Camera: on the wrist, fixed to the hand. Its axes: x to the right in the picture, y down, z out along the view.
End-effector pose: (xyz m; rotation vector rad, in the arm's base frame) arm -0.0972 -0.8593 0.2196 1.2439 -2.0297 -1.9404
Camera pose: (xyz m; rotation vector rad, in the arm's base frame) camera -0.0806 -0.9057 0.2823 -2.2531 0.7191 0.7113
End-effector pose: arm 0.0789 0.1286 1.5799 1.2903 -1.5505 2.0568
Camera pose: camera 0.0235 0.1635 1.5344 1.2509 0.1618 1.3326
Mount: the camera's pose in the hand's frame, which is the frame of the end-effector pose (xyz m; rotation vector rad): -0.0134 0.0517 -0.0592 0.3527 0.4614 -1.5100
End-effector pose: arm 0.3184 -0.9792 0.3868 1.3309 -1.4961 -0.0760
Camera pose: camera 0.3233 -0.9168 0.4362 2.2922 0.1265 -0.4346
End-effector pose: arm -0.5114 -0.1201 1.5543 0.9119 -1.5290 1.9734
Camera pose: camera -0.5522 -0.0761 1.5018 1.0989 0.0056 1.0912
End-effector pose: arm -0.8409 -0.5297 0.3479 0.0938 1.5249 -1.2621
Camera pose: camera -0.8420 -0.4572 0.3147 0.6163 -1.4609 2.4280
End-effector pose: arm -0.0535 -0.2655 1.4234 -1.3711 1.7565 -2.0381
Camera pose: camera -0.1090 -0.2308 1.3779 1.3686 -0.0025 1.7005
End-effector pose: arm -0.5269 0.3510 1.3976 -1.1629 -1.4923 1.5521
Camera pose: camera -0.4618 0.3555 1.3518 0.0200 -1.1329 0.3826
